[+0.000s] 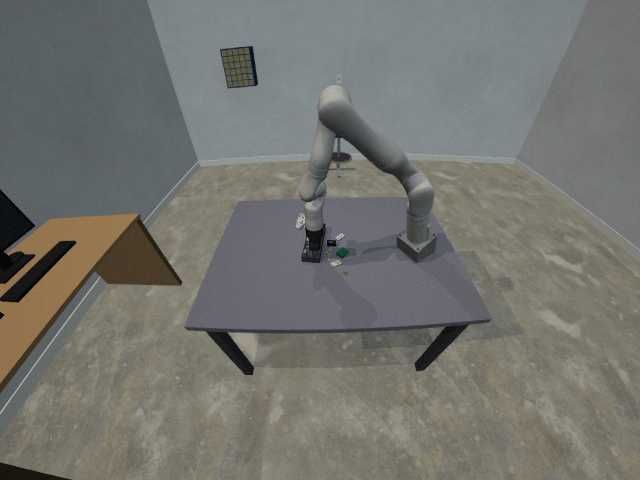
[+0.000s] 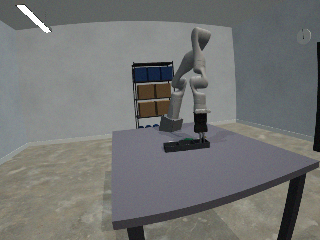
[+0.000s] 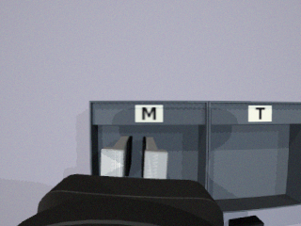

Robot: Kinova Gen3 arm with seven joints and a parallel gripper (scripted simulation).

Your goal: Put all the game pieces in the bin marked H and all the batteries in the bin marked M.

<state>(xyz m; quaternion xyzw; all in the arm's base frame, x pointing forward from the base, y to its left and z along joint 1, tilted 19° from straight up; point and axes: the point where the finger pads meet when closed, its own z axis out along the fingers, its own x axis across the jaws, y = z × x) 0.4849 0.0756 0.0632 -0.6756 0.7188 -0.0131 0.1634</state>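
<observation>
My hand is 12 cm past the cream domino, 3 cm to the right of it and 3 cm above it. Round my hand: yellow bolt (8 cm behind, 3 cm to the right, 3 cm below); then dark divided bin (9 cm to the right, 2 cm below); then black 9-volt battery (10 cm to the right, 10 cm behind, 3 cm below).
</observation>
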